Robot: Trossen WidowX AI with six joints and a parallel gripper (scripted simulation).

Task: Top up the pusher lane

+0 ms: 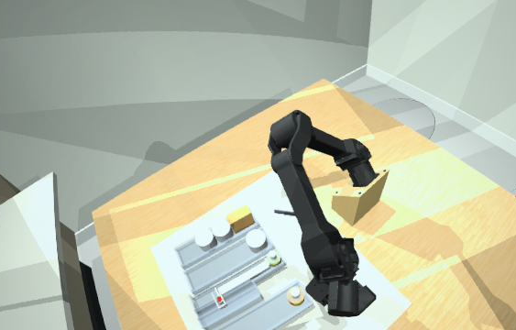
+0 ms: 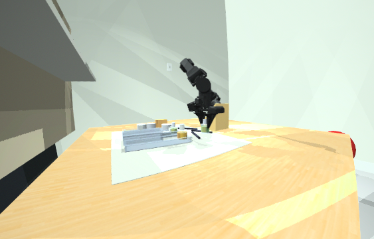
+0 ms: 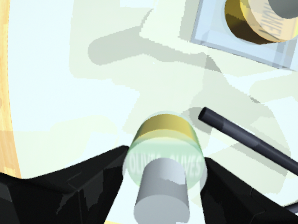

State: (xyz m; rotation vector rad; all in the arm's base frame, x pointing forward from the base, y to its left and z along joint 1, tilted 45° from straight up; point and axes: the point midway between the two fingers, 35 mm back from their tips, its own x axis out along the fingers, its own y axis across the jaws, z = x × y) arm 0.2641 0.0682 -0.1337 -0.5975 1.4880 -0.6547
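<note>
My gripper tip is 220 mm short of the grey lane rack, 170 mm to the left of it and 40 mm above it. Also, from my gripper tip: red-marked part: 260 mm ahead, 170 mm to the right, 10 mm above; brown block: 70 mm ahead, 350 mm to the right, 20 mm below.
</note>
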